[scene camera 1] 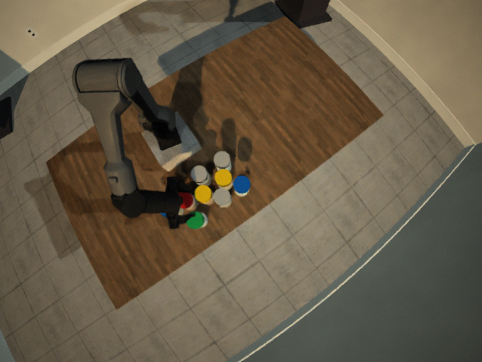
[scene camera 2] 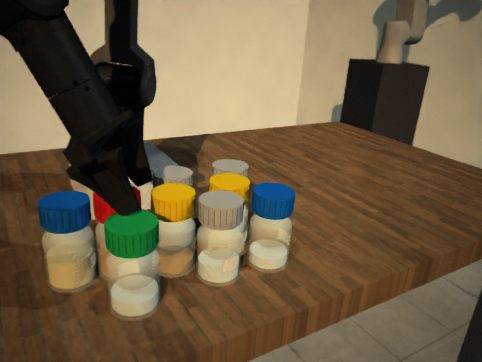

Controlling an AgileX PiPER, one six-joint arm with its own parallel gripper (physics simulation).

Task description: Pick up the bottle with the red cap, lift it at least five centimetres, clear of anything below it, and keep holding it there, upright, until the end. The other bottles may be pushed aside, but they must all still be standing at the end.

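Note:
The red-capped bottle (scene camera 1: pixel 186 201) (scene camera 2: pixel 103 206) stands upright among the other bottles. In the scene camera 2 view it is partly hidden behind the green-capped bottle (scene camera 1: pixel 195 220) (scene camera 2: pixel 131 234) and a finger. My gripper (scene camera 1: pixel 188 202) (scene camera 2: pixel 136 195) is open and tilted down, with its fingers at cap height on either side of the red cap. The near finger reaches between the red and green caps, close above the green one; I cannot tell whether it touches either. A blue-capped bottle (scene camera 1: pixel 164 214) (scene camera 2: pixel 64 212) stands beside the red one, mostly hidden under the gripper in the scene camera 1 view.
A yellow-capped bottle (scene camera 1: pixel 203 194) (scene camera 2: pixel 173 202) stands close beside the red one. Beyond it stand several more bottles with grey, yellow and blue caps, all upright. A pale block (scene camera 1: pixel 183 156) (scene camera 2: pixel 161 159) lies behind the bottles near the arm's base, on the wooden table (scene camera 1: pixel 280 100) (scene camera 2: pixel 350 200).

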